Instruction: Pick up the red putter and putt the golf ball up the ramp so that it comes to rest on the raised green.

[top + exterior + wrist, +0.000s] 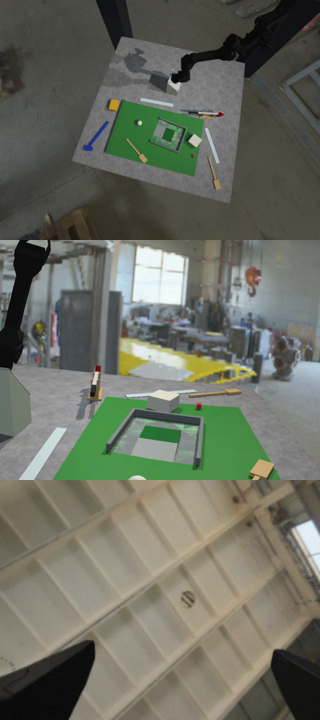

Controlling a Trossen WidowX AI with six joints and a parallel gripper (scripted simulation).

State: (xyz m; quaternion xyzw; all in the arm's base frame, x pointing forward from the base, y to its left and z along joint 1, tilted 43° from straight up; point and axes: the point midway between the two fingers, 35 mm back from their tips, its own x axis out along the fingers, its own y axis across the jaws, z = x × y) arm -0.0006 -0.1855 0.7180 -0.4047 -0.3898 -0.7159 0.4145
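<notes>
Right now the red putter is 180 mm ahead of my gripper tip, 40 mm to the right of it and 770 mm below it. From my gripper tip the other things lie so: cream cube: 430 mm ahead, 90 mm to the right, 800 mm below; wooden stand: 180 mm ahead, 20 mm to the right, 790 mm below; small red cube: 550 mm ahead, 70 mm to the right, 810 mm below.
</notes>
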